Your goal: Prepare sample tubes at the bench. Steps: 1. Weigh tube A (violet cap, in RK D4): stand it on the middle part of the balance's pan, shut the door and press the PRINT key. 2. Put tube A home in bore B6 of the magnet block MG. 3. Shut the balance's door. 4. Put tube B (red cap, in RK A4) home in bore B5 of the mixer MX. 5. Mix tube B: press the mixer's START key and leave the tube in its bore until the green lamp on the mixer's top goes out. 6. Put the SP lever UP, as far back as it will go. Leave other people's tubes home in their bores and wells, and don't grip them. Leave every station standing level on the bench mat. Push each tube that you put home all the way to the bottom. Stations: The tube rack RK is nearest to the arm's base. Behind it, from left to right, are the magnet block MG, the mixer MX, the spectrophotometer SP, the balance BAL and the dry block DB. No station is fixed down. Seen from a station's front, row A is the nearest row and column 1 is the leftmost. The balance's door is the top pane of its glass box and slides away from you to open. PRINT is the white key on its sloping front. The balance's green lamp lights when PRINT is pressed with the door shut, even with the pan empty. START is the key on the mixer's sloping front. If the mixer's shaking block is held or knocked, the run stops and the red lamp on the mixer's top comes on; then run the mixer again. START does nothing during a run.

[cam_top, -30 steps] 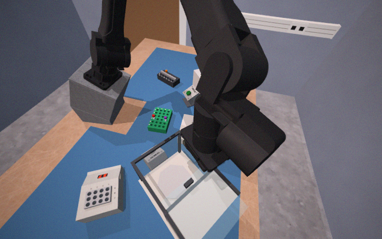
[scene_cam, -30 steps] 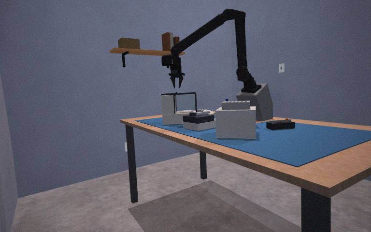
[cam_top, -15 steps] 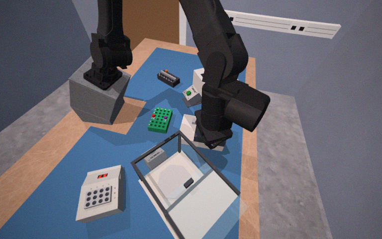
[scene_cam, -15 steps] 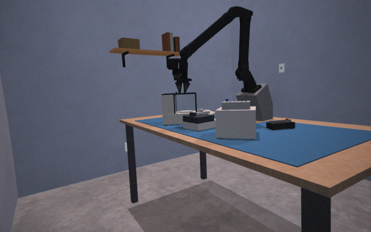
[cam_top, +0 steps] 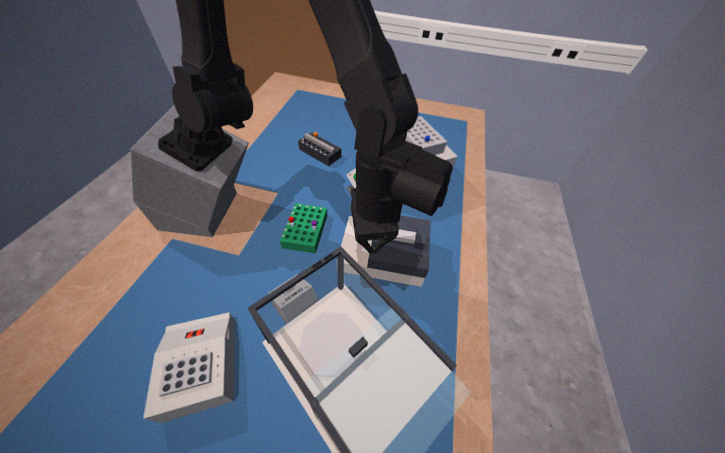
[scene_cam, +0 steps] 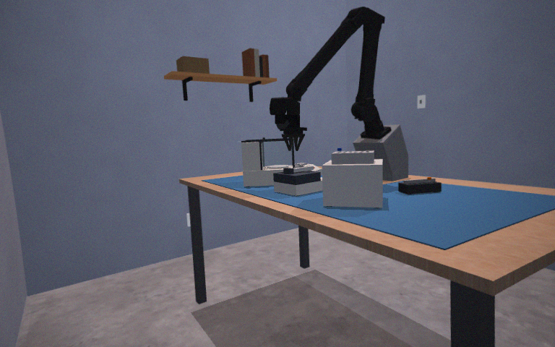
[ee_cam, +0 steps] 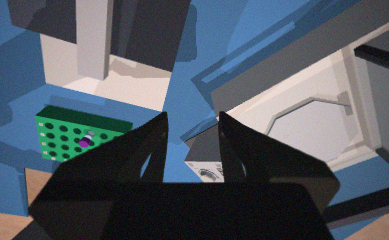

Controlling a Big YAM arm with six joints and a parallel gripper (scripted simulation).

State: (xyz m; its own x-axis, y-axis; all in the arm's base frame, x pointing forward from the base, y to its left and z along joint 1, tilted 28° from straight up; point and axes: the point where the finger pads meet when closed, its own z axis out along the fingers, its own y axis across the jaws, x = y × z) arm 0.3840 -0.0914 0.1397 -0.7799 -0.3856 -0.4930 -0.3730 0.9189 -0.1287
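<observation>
Right now the green rack RK is 200 mm behind my hand, 150 mm below it and 100 mm to the left of it. Also, from my hand: SP lever (90 mm to the left, 80 mm below, 20 mm ahead); balance door (210 mm to the right, 60 mm ahead, 40 mm above); white print key (140 mm behind, 100 mm below, 90 mm to the right).
</observation>
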